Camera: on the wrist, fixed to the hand. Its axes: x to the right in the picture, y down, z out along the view.
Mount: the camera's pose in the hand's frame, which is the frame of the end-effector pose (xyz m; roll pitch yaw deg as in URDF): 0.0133 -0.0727 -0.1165 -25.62 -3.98 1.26
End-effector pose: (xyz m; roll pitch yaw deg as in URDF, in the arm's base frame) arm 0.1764 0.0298 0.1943 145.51 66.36 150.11
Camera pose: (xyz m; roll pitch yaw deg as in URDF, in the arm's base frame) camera 0.0655 -0.0516 0.2041 111.54 68.69 141.03
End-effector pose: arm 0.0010 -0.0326 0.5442 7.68 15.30 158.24
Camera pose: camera 0.0407 0.0124 0.4200 -17.73 11.19 158.97
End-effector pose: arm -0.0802 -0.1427 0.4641 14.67 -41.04 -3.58
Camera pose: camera 0.0132 -0.1894 0.3739 -11.11 -45.21 -3.28
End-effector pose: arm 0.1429 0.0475 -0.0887 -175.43 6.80 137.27
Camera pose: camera 0.0797 0.0198 0.0308 158.85 10.87 136.32
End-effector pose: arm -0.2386 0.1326 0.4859 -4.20 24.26 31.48
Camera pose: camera -0.2248 0.0460 0.3794 -29.15 20.37 33.13
